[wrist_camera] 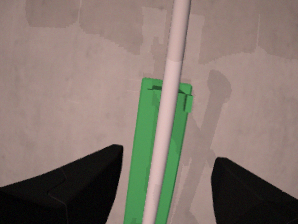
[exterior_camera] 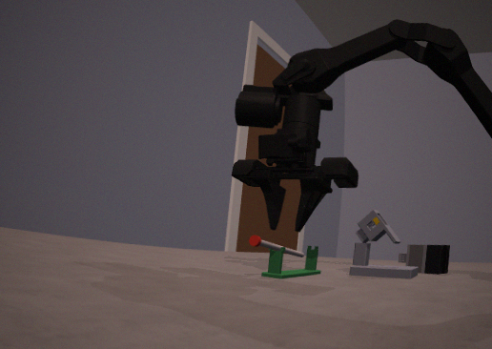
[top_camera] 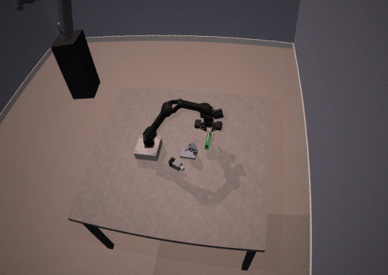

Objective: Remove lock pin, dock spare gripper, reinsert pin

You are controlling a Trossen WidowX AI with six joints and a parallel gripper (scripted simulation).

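Right now my gripper tip is 1 cm past the green cradle, 4 cm to the left of it and 4 cm above it. Round my gripper tip: grey mount (12 cm behind, 15 cm to the right, 1 cm below); then spare gripper (22 cm behind, 26 cm to the right, 4 cm below).
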